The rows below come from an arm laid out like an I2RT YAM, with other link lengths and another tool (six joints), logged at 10 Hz.
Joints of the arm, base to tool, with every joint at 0 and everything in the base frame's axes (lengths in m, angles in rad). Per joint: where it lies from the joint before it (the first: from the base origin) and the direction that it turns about. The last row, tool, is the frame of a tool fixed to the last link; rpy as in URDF.
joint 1: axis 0 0 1 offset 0 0 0.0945
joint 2: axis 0 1 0 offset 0.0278 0.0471 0.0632
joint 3: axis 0 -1 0 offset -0.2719 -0.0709 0
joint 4: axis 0 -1 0 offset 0.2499 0.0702 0.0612
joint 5: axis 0 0 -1 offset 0.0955 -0.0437 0.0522
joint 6: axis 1 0 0 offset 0.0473 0 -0.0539
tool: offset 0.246 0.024 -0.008 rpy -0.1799 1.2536 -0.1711
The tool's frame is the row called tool.
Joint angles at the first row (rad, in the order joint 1, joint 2, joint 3, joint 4, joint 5, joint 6):
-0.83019 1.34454 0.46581 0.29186 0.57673 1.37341
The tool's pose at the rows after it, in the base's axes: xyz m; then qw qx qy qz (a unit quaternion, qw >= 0):
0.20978, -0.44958, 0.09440, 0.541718, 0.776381, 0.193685, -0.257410
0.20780, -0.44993, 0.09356, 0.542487, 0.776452, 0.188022, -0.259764
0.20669, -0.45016, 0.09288, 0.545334, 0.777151, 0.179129, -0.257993
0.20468, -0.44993, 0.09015, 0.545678, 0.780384, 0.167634, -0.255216
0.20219, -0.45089, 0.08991, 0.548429, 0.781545, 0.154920, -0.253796
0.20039, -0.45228, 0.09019, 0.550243, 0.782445, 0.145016, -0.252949
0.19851, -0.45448, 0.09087, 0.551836, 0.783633, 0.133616, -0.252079
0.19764, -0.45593, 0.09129, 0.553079, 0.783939, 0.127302, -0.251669
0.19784, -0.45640, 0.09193, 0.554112, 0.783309, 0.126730, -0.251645
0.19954, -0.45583, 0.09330, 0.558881, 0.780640, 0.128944, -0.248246
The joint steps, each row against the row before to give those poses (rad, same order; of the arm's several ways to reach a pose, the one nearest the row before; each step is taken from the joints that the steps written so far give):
0.00308 0.00239 -0.01235 0.02367 0.01200 0.01317
0.00354 0.00790 -0.00591 0.01471 0.01286 0.00827
0.00323 0.00917 -0.01216 0.02822 0.00899 0.01423
0.00304 0.01195 -0.01086 0.02247 0.00924 0.02513
0.00222 0.01215 -0.01068 0.02985 0.01289 0.01984
0.00082 0.01075 -0.00398 0.01962 0.00977 0.01509
-0.00001 0.01332 0.00001 0.01786 0.01062 0.01757
0.00002 0.00938 0.00002 0.01296 0.00619 0.00877
0.00001 0.00192 -0.00033 0.00537 0.00087 -0.00130
-0.00085 -0.00170 -0.01352 0.02679 -0.00762 -0.01137

